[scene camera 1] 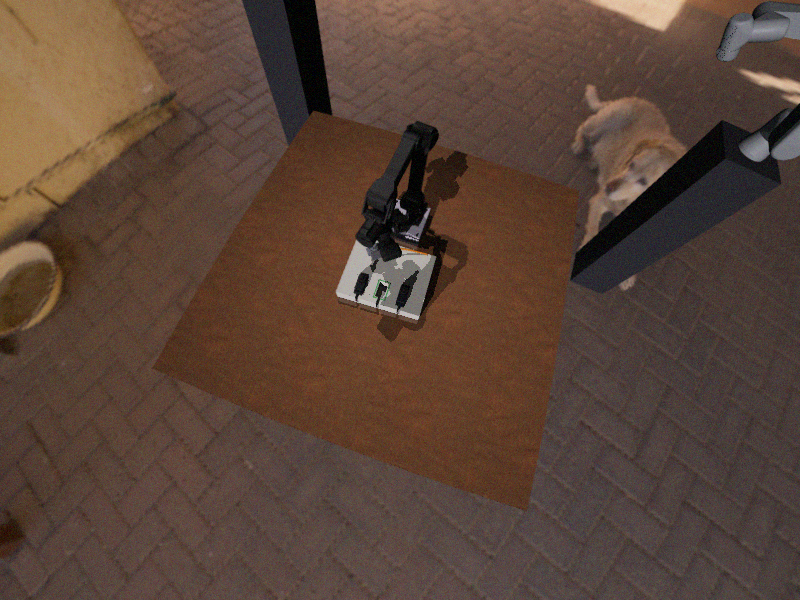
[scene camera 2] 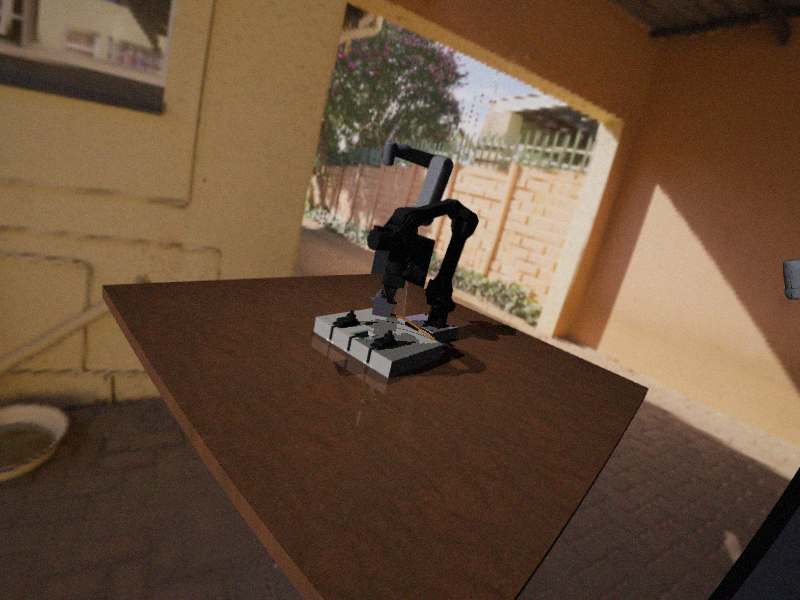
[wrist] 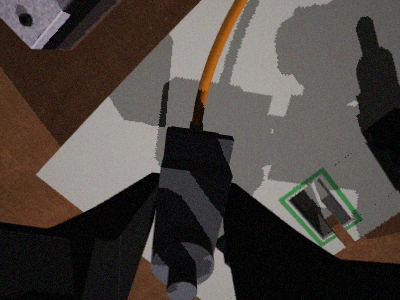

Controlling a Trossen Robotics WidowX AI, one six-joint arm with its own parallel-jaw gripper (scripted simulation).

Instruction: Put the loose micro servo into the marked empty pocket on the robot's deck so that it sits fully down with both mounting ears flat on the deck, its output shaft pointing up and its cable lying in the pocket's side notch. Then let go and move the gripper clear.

Note:
The pictures show: my gripper, a micro servo and a grey deck.
My gripper shows as well in scene camera 1 and in the wrist view.

